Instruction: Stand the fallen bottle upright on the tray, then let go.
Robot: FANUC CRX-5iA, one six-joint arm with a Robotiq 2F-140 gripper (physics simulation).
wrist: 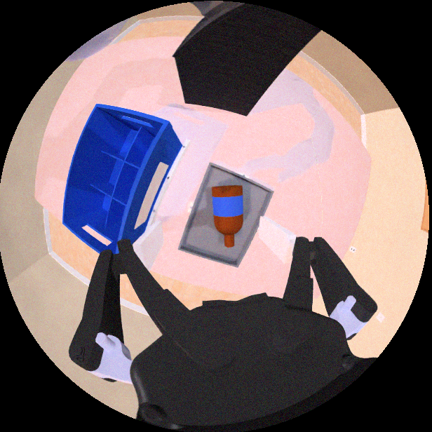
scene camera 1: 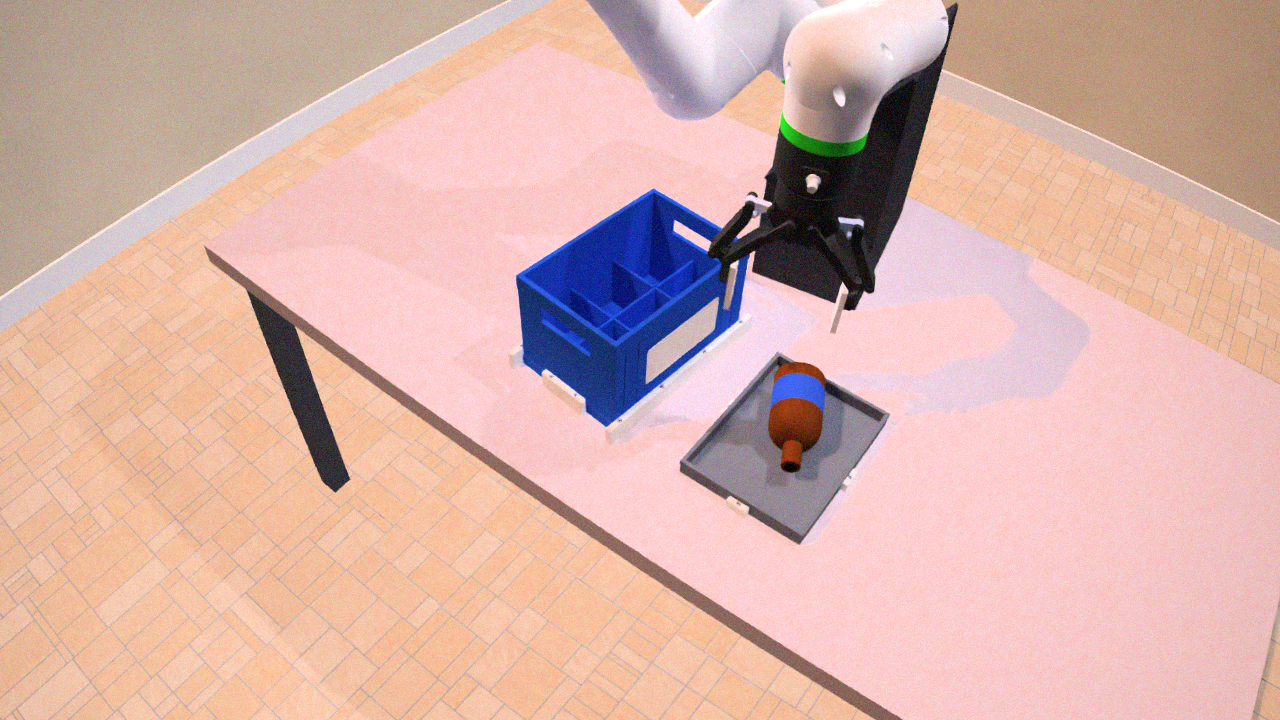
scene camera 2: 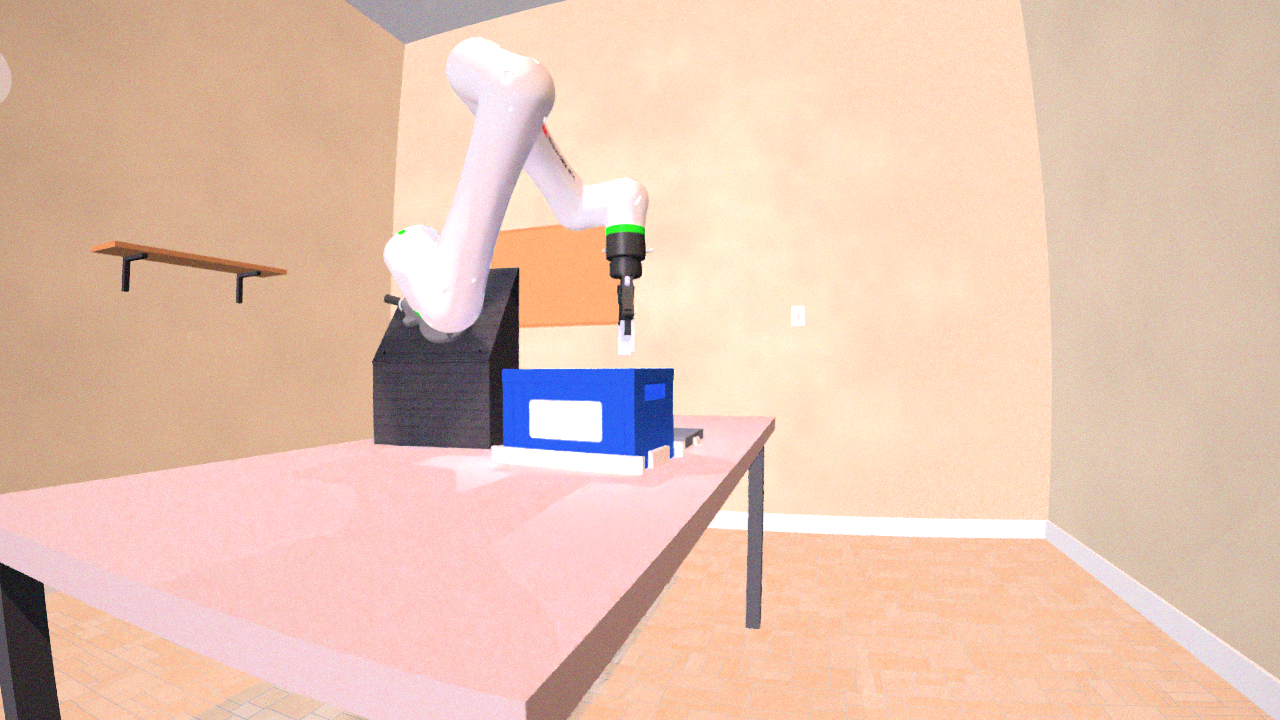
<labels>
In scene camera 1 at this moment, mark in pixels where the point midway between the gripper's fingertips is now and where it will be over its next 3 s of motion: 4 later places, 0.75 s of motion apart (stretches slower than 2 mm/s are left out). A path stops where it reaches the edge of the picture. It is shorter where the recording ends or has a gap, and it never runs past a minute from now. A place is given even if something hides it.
My gripper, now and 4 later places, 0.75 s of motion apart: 780,313; 780,371; 777,393; 785,400; 785,400
</labels>
